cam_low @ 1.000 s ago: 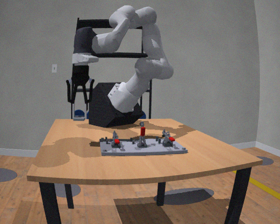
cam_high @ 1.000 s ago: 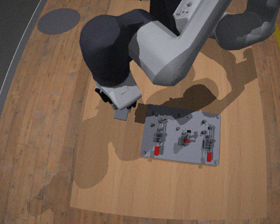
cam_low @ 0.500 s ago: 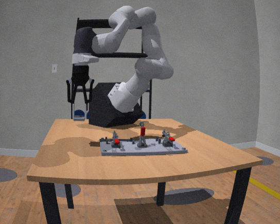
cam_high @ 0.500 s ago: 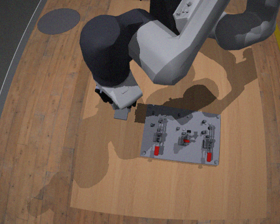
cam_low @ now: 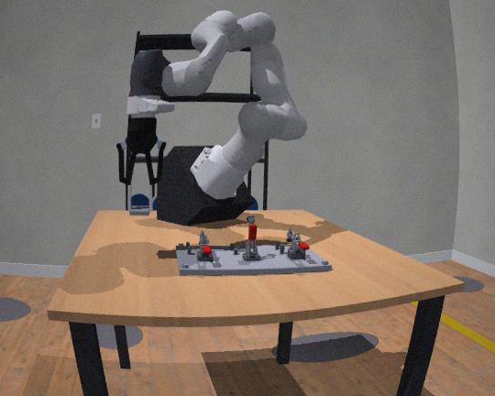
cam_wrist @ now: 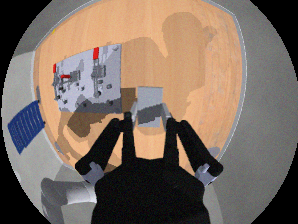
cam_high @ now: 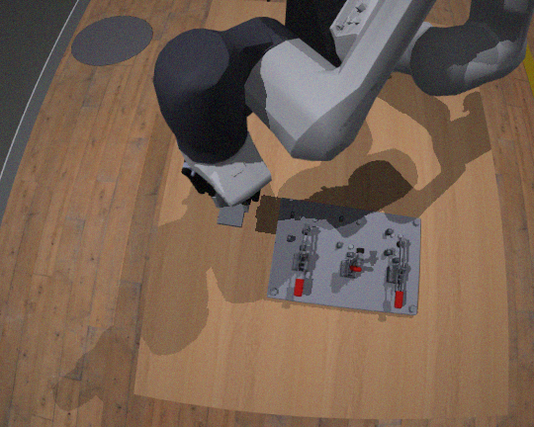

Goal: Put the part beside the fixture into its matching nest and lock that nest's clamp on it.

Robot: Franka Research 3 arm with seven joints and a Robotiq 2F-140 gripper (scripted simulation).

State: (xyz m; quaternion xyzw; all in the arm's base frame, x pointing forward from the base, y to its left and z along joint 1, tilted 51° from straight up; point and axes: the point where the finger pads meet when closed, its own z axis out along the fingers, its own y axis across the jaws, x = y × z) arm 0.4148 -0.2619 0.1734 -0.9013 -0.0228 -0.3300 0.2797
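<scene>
Now: hand 30 mm past the grey fixture plate, 270 mm to the right of it and 140 mm above it. Also, from my hand: grey part: 30 mm below.
</scene>
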